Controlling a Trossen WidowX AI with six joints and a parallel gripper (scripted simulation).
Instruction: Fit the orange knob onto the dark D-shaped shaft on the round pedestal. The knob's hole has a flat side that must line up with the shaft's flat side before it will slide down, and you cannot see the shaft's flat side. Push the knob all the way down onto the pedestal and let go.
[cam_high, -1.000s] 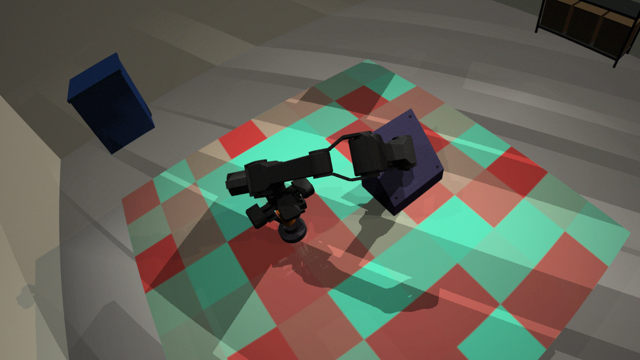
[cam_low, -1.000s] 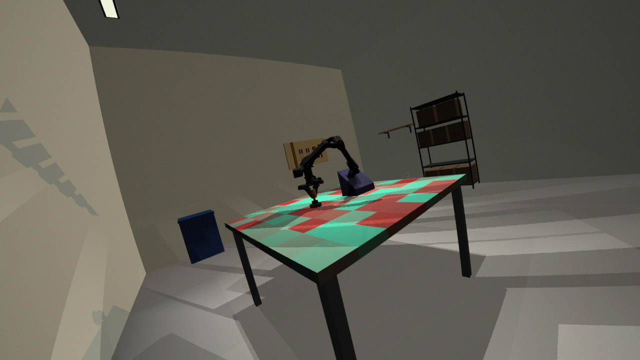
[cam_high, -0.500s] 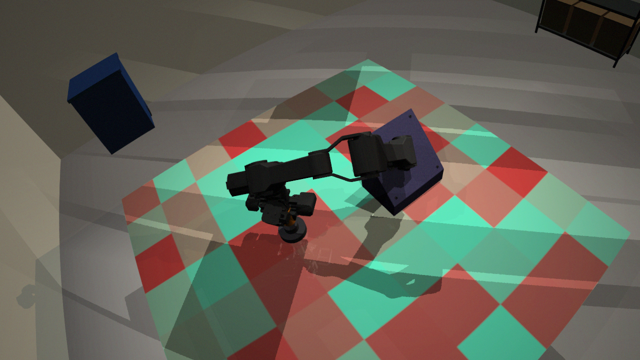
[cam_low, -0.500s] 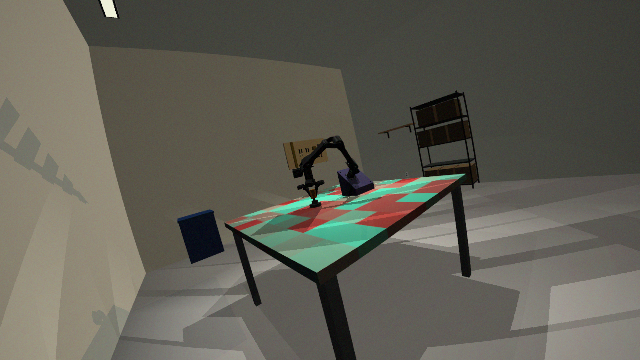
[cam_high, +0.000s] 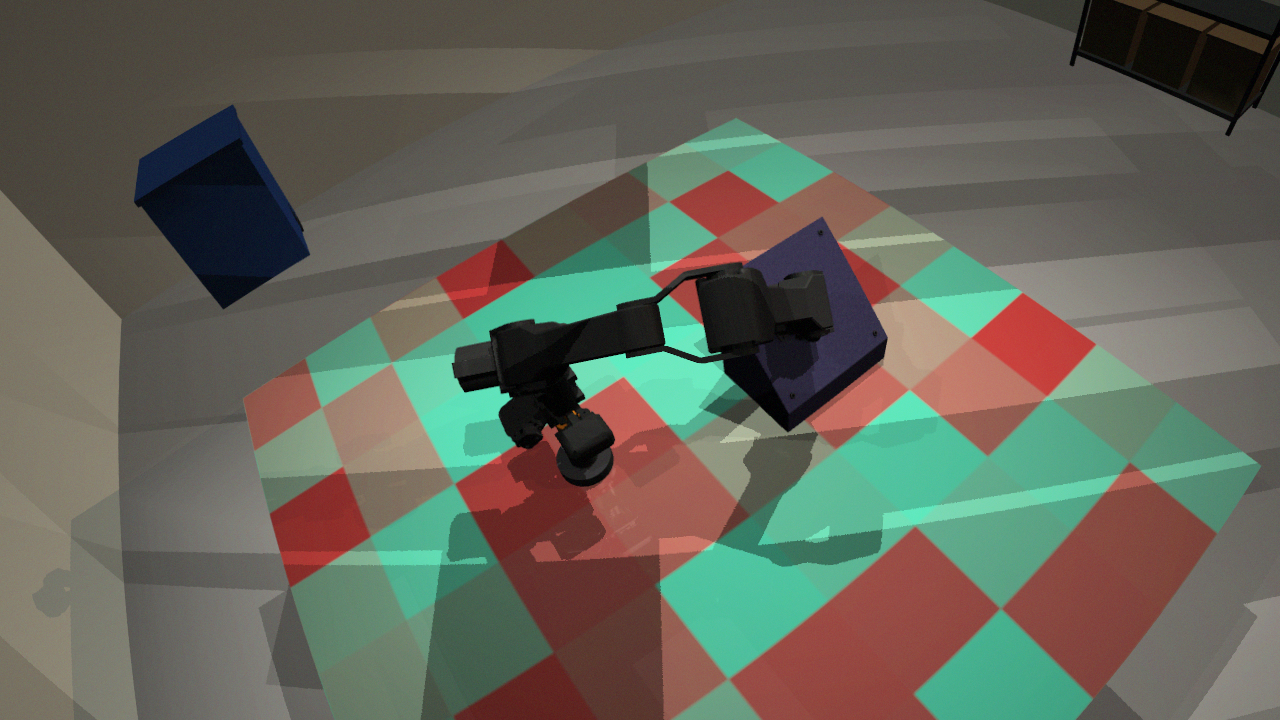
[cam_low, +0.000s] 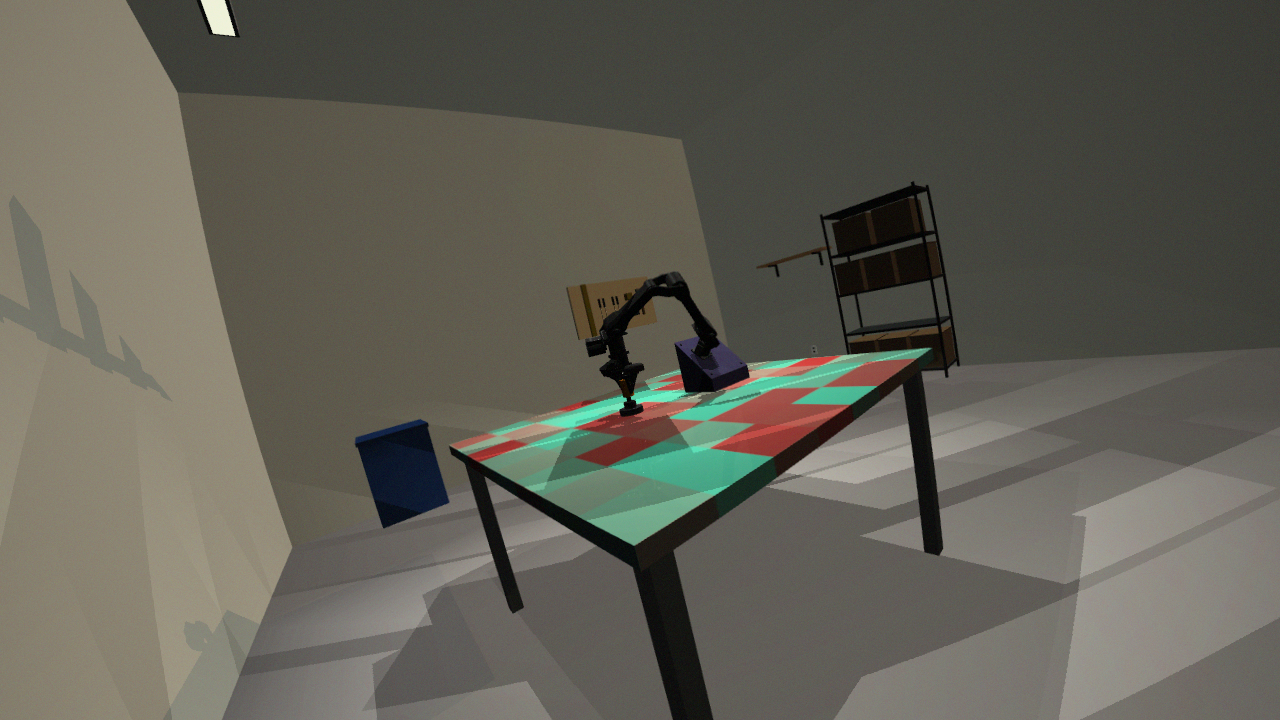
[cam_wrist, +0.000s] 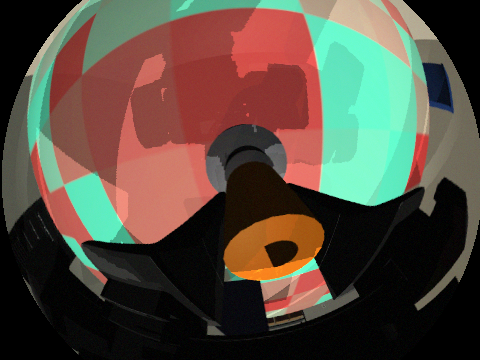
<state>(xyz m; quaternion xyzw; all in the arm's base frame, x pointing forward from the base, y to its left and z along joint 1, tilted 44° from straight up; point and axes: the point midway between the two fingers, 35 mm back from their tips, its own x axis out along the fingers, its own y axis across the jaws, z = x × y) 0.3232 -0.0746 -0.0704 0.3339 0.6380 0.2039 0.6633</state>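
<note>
Now: gripper tip 2 cm below the orange knob. Also, from my gripper tip: round dark pedestal (4 cm below).
</note>
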